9 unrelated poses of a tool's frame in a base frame.
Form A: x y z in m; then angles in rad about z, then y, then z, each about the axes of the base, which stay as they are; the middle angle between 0 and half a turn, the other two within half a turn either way.
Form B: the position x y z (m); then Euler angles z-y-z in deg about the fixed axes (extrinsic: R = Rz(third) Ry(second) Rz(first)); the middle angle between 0 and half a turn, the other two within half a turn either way. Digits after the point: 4 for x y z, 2 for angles.
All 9 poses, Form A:
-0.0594 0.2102 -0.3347 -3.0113 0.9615 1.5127
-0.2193 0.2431 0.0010 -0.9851 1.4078 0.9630
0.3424 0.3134 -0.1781 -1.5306 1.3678 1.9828
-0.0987 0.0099 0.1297 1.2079 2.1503 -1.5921
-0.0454 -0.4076 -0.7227 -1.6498 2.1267 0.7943
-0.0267 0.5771 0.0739 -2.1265 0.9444 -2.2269
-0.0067 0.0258 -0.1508 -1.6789 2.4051 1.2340
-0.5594 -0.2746 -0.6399 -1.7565 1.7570 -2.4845
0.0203 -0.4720 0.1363 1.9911 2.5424 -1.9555
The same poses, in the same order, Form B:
-0.0594 0.2102 -0.3347 -172.53 55.09 86.67
-0.2193 0.2431 0.0010 -56.44 80.66 55.18
0.3424 0.3134 -0.1781 -87.70 78.37 113.61
-0.0987 0.0099 0.1297 69.21 123.20 -91.22
-0.0454 -0.4076 -0.7227 -94.53 121.85 45.51
-0.0267 0.5771 0.0739 -121.84 54.11 -127.59
-0.0067 0.0258 -0.1508 -96.19 137.80 70.70
-0.5594 -0.2746 -0.6399 -100.64 100.67 -142.35
0.0203 -0.4720 0.1363 114.08 145.67 -112.04

